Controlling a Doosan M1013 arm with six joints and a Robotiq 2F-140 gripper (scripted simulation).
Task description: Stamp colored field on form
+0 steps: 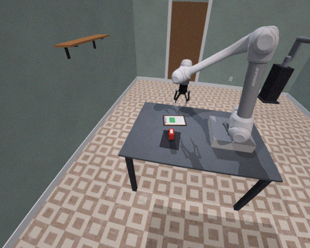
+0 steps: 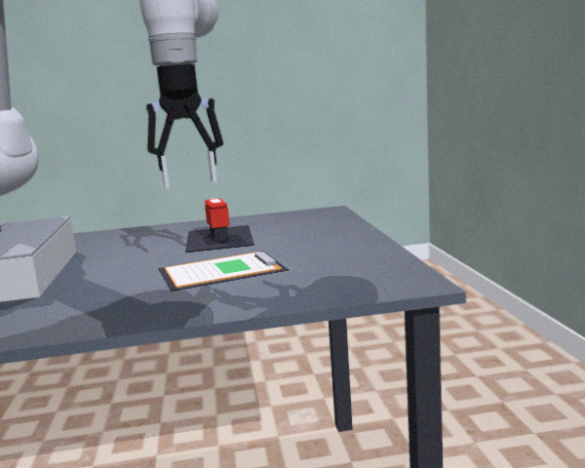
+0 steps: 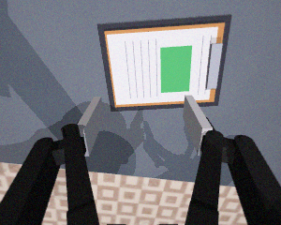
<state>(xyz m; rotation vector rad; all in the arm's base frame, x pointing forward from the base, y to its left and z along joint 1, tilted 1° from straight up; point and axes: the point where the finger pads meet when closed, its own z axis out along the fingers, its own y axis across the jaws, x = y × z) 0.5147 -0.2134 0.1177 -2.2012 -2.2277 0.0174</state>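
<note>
The form lies 6 cm ahead of my hand, 1 cm to the right of it and 21 cm below it. Round my hand: dark mat 10 cm ahead, 29 cm to the left, 22 cm below.
</note>
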